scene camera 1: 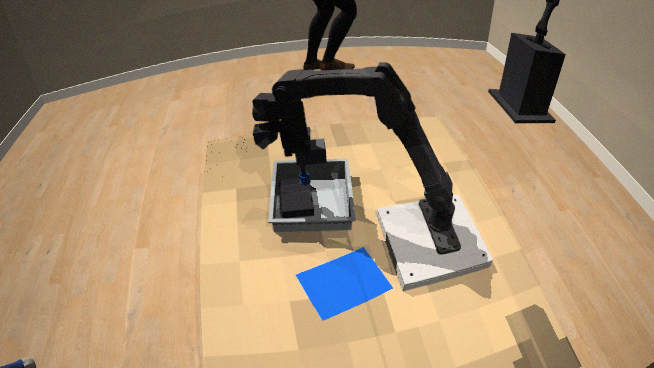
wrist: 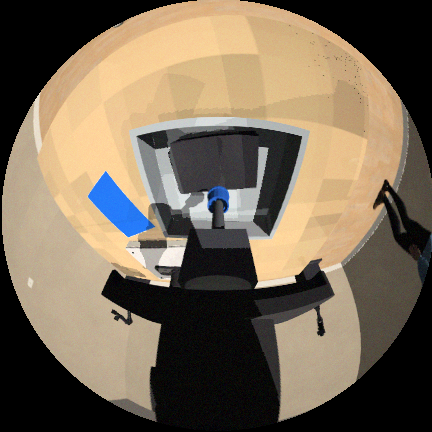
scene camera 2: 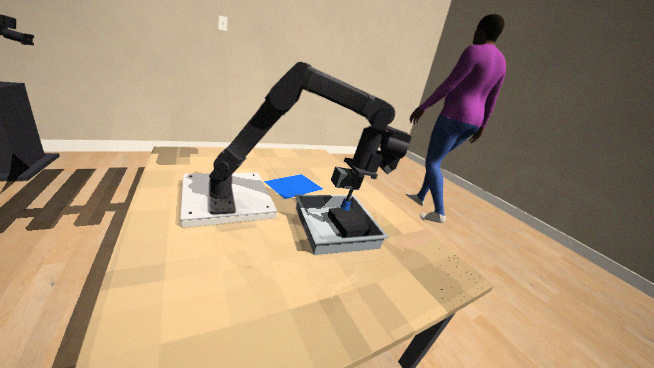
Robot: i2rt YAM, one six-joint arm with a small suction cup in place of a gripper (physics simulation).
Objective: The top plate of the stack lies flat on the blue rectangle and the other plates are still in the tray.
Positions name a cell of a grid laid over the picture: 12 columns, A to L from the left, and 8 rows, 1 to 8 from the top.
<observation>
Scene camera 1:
my suction cup: F4
grey tray: G5
blue rectangle: G7
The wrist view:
my suction cup: G4
grey tray: H3
blue rectangle: C4
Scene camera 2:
my suction cup: G4
grey tray: F6
blue rectangle: F5
</observation>
